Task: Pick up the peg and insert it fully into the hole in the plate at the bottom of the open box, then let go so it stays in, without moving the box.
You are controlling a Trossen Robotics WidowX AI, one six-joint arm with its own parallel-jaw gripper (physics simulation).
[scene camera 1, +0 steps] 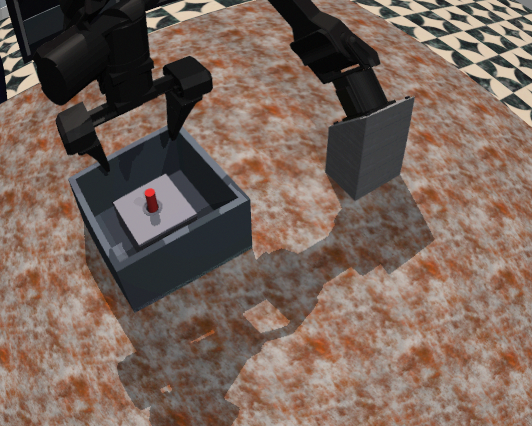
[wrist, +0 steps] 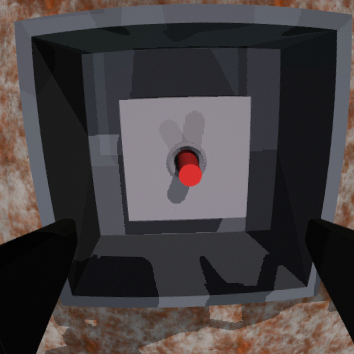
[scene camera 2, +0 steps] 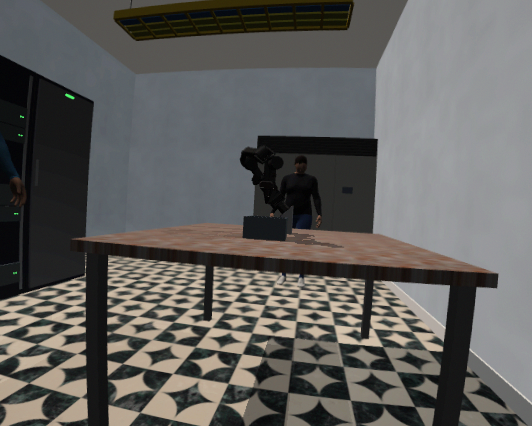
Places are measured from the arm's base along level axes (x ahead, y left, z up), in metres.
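Pixels of known places: gripper, between the fingertips: (scene camera 1: 139, 154) (wrist: 194, 231) (scene camera 2: 267, 204); arm's base, origin of its link: (scene camera 1: 370, 111) (scene camera 2: 286, 211).
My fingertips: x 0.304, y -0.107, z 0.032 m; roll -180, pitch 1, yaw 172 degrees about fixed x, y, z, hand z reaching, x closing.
Note:
For each thing: its top centre in the pictures, then the offset to it from my fingertips. "spot": a spot on its surface instead. Level surfaces: height alone.
- red peg, centre of its top: (wrist: 189, 175) (scene camera 1: 149, 192) dx -0.002, dy +0.000, dz -0.071 m
- ringed hole, a spot on its surface: (wrist: 170, 161) spot: dx +0.009, dy -0.003, dz -0.099 m
- pale square plate, centre of its top: (wrist: 186, 162) (scene camera 1: 152, 206) dx -0.002, dy -0.001, dz -0.098 m
- open dark blue-grey box, centre of its top: (wrist: 189, 178) (scene camera 1: 147, 187) (scene camera 2: 267, 217) dx -0.002, dy -0.001, dz -0.061 m
- table, height of its surface: dz -0.159 m
The red peg (scene camera 1: 151, 200) (wrist: 190, 175) stands upright in the ringed hole (wrist: 170, 161) of the pale square plate (scene camera 1: 175, 210) (wrist: 225, 125), its upper part sticking up above the plate. How deep its lower end sits is hidden. The plate lies at the bottom of the open dark blue-grey box (scene camera 1: 200, 257) (scene camera 2: 265, 228) (wrist: 27, 100). My gripper (scene camera 1: 140, 153) (wrist: 194, 231) is wide open and empty. Its fingertips are above the plate, near the box's rim height, apart from the peg. In scene camera 2 the box wall hides the peg and plate.
A tall grey angular block (scene camera 1: 382, 150) is on the table (scene camera 1: 425, 325) (scene camera 2: 350, 257), to the right of the box in scene camera 1, with a black arm-like linkage (scene camera 1: 360, 92) reaching down to it. A person (scene camera 2: 300, 192) stands behind the table.

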